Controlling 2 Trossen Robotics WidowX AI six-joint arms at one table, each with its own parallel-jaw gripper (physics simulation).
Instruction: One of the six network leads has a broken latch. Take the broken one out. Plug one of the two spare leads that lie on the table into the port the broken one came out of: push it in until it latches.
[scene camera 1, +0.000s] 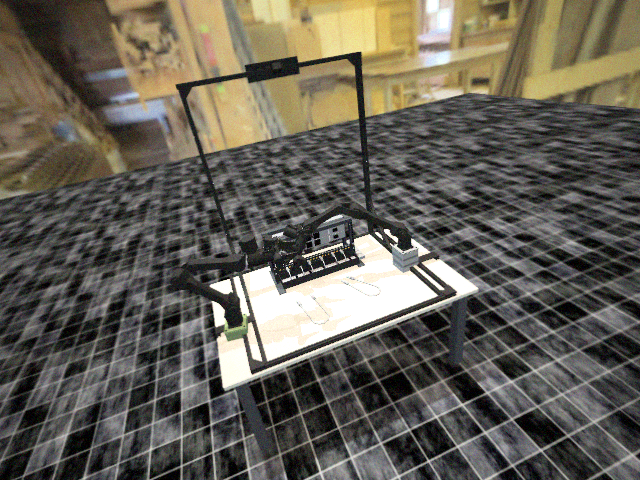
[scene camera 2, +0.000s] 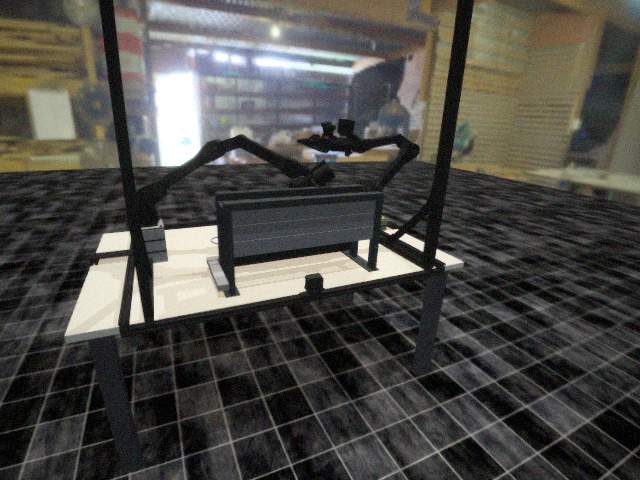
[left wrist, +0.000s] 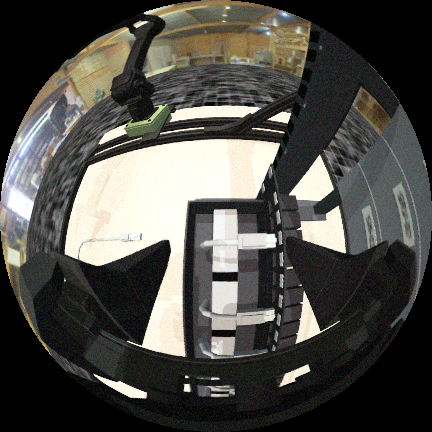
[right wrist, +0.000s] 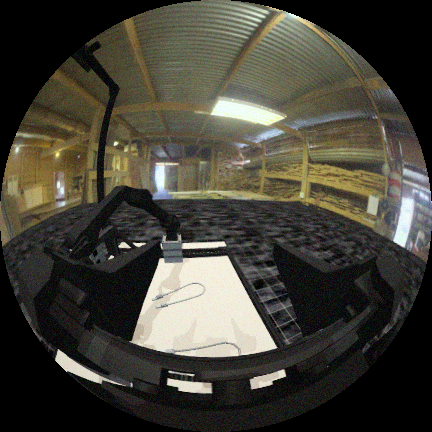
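Note:
The rack with the six plugged leads stands at the back of the table. In the left wrist view two white plugs sit in its port row, and part of a third shows below. Which latch is broken cannot be told. My left gripper is open over the port row, the upper plug between its fingertips in view, not gripped. My right gripper is open and empty, high above the table. One spare lead and another spare lead lie on the table.
A black overhead frame rises around the table's back. The left arm's grey base block and the right arm's green base block stand at the table's sides. Grey labelled panels rise beside the left gripper.

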